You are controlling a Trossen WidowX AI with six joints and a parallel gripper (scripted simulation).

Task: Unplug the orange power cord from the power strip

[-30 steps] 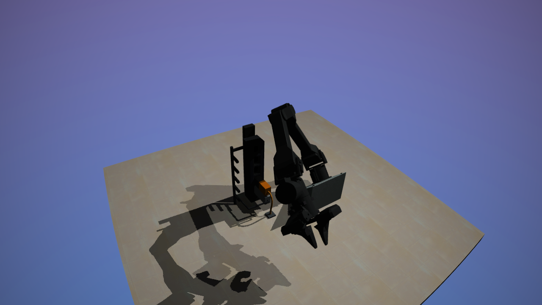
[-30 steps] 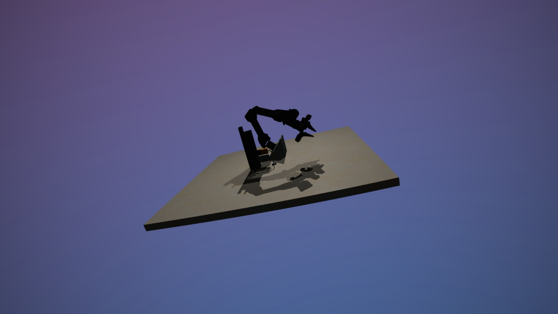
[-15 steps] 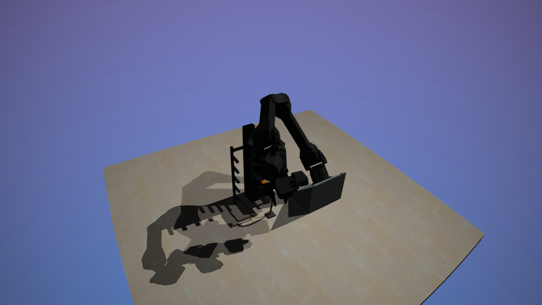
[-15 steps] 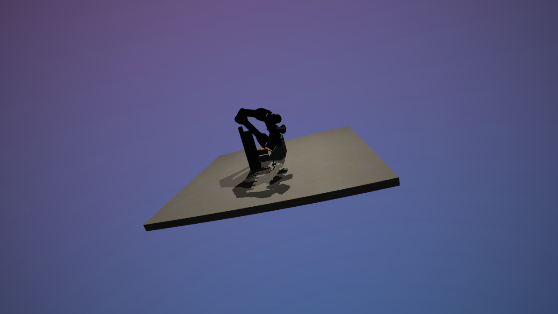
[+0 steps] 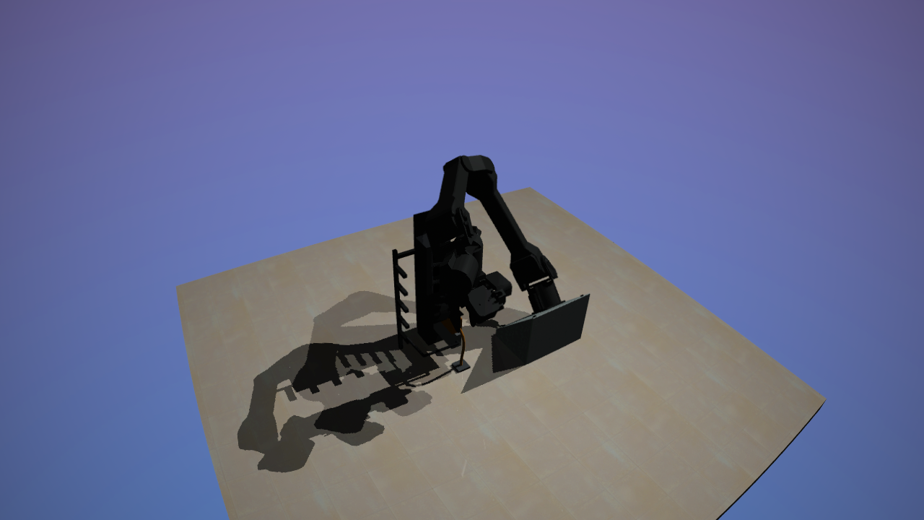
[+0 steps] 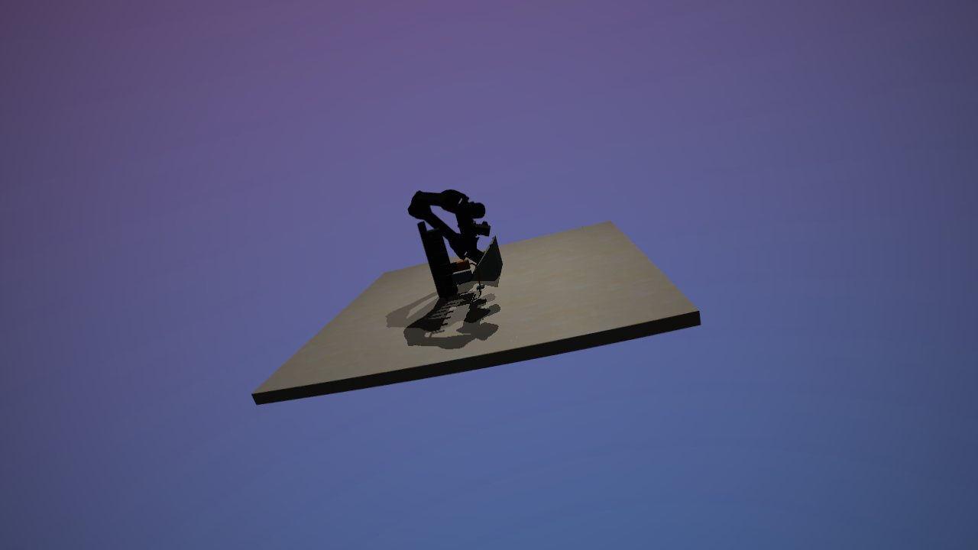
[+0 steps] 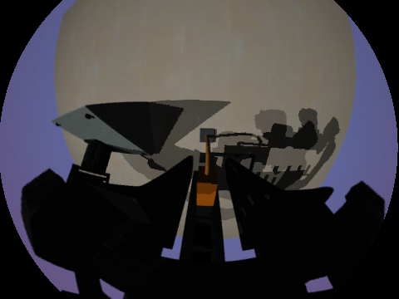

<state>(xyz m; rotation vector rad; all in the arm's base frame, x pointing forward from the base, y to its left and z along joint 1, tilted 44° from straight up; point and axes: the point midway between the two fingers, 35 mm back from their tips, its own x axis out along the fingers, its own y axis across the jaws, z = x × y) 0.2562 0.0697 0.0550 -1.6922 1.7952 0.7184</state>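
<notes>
Right now the orange plug is 7 cm to the right of my gripper tip and 1 cm below it. The rest, counted from my gripper tip: grey anchor block 12 cm below, 1 cm to the right.
</notes>
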